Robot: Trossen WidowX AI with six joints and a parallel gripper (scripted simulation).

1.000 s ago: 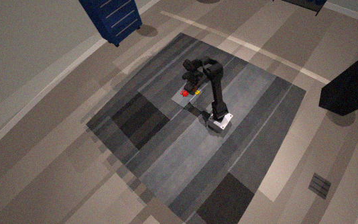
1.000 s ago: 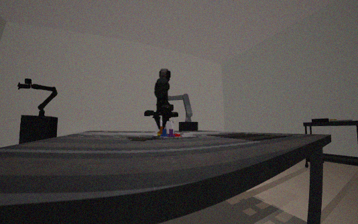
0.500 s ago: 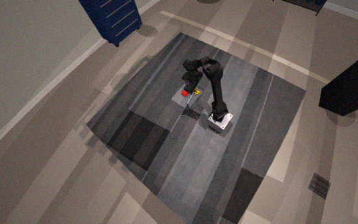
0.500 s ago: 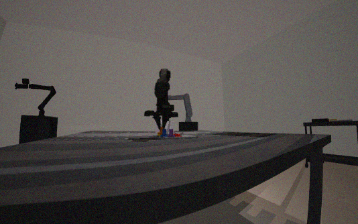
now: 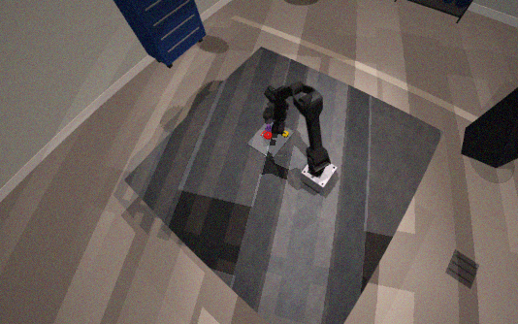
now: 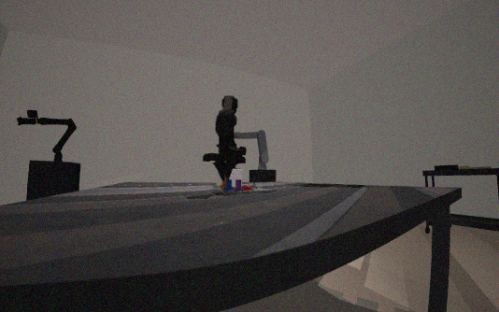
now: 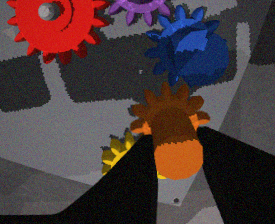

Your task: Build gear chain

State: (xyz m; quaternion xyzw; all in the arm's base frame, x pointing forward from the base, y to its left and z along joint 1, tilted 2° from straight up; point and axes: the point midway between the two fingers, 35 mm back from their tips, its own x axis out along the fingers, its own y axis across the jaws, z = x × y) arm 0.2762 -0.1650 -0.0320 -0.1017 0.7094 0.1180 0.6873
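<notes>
My gripper tip is 1 cm above the orange gear. The rest, counted from my gripper tip: red gear (4 cm ahead, 6 cm to the left, 3 cm below); blue gear (4 cm ahead, 2 cm below); purple gear (6 cm ahead, 3 cm to the left, 2 cm below).
</notes>
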